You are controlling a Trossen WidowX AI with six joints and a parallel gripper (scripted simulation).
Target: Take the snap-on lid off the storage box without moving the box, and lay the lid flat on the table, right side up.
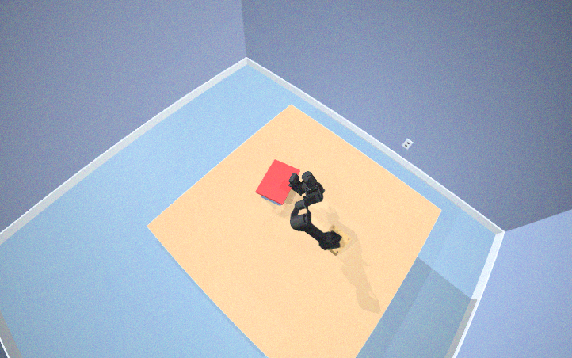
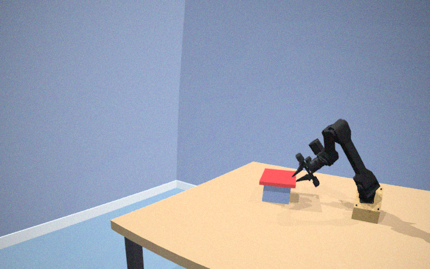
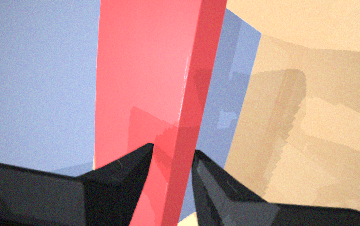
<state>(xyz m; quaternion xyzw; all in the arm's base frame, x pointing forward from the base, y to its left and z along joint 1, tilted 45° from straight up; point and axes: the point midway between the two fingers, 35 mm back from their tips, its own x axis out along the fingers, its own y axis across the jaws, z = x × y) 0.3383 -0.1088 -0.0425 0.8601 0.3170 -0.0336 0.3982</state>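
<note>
Now: the red lid 7 cm ahead of my gripper tip and 1 cm to the left of it. The rest, counted from my gripper tip: blue storage box: 7 cm ahead, 5 cm below, 1 cm to the left.
</note>
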